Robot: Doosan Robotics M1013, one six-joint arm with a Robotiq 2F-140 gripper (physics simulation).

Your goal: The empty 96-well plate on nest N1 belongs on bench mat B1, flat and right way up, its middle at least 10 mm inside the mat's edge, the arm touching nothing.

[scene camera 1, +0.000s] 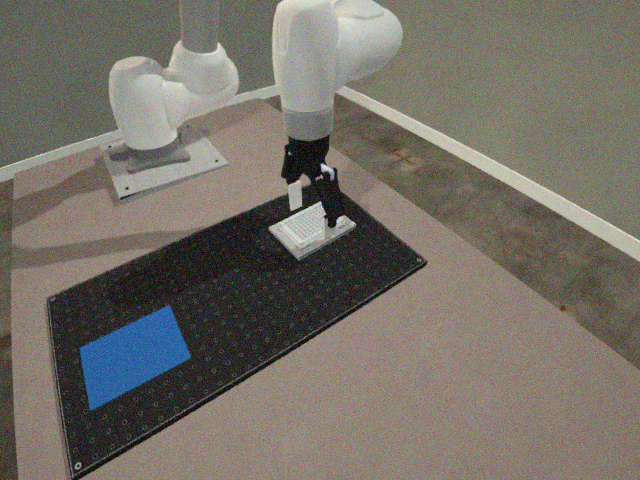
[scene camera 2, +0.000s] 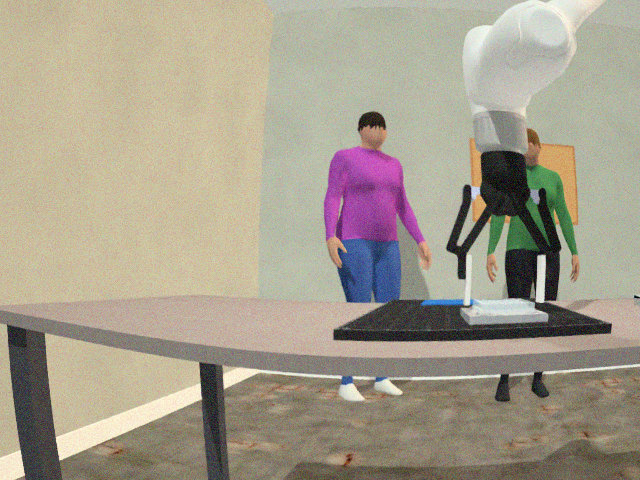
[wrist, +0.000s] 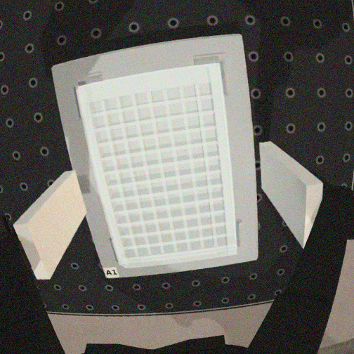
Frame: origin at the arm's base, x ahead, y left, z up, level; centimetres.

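Seen in the pictures: gripper, fingertip midpoint: (scene camera 1: 311, 221) (scene camera 2: 504, 303); arm's base at its link origin: (scene camera 1: 156, 153).
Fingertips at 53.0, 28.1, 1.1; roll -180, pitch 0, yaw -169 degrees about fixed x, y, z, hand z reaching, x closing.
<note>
Offsets run from my fingertips to a thing's middle, as dx, dy, dz. Level surfaces: height alone.
The white 96-well plate @(+0.3, -0.1, -0.4) (scene camera 1: 302, 227) (scene camera 2: 504, 305) (wrist: 160, 170) lies flat, wells up, on the pale grey nest N1 @(+0.3, -0.1, -1.5) (scene camera 1: 301, 253) (scene camera 2: 506, 316) (wrist: 244, 125). The "A1" label shows on the nest's near left corner in the wrist view. My gripper (scene camera 1: 312, 219) (scene camera 2: 504, 302) (wrist: 168, 179) is open, pointing down over the plate, one pale pad on each side of it. Neither pad is seen gripping the plate. The exact height of the pad tips is hard to tell. The blue bench mat B1 @(dz -2.0) (scene camera 1: 134, 356) (scene camera 2: 447, 302) lies flat; it does not show in the wrist view.
The black perforated board (scene camera 1: 242, 289) (scene camera 2: 403, 330) (wrist: 30, 125) bears the nest and the mat, which lie near its opposite ends. It sits on the pinkish table @(dz -3.6) (scene camera 1: 439, 361) (scene camera 2: 155, 325). The arm's base plate (scene camera 1: 149, 180) is behind the board. Two standing people (scene camera 2: 369, 191) (scene camera 2: 542, 206) show beyond the table.
</note>
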